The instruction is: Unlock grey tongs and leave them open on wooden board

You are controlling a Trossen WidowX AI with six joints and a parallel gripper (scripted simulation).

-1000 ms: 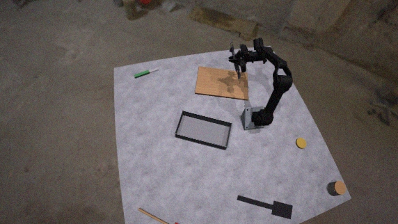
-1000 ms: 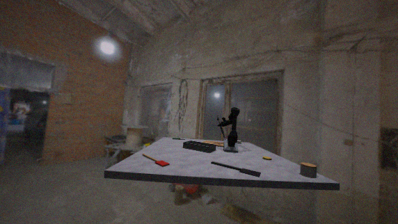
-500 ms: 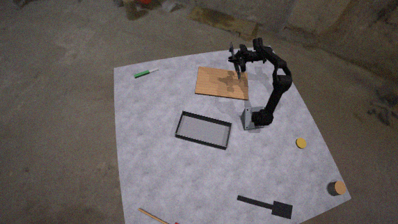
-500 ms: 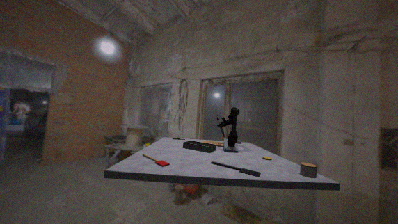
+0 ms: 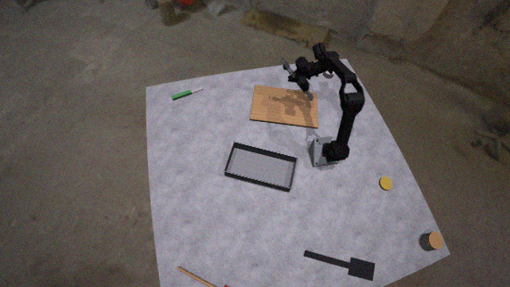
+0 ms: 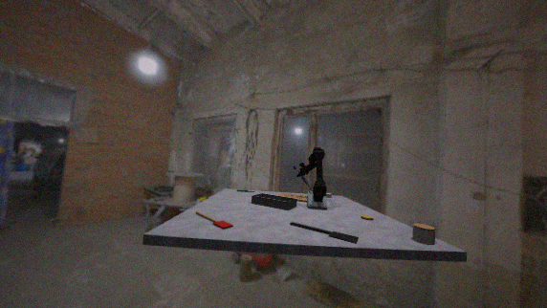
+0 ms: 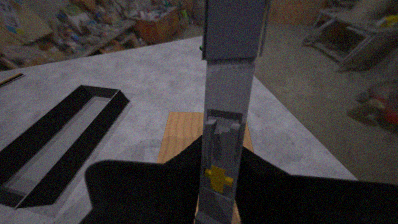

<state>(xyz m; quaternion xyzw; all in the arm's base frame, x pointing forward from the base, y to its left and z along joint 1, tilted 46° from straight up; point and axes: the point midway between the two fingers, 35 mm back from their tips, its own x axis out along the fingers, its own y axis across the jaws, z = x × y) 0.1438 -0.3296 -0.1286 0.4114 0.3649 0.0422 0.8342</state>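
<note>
The yellow lock piece lies 30 mm behind my gripper tip, 20 mm above it and 10 mm to the left of it. Round my gripper tip: wooden board 190 mm below, 10 mm to the left, 10 mm behind; roasting tin 370 mm to the left, 170 mm below, 160 mm ahead; white cap 330 mm behind, 230 mm to the right, 180 mm below.
</note>
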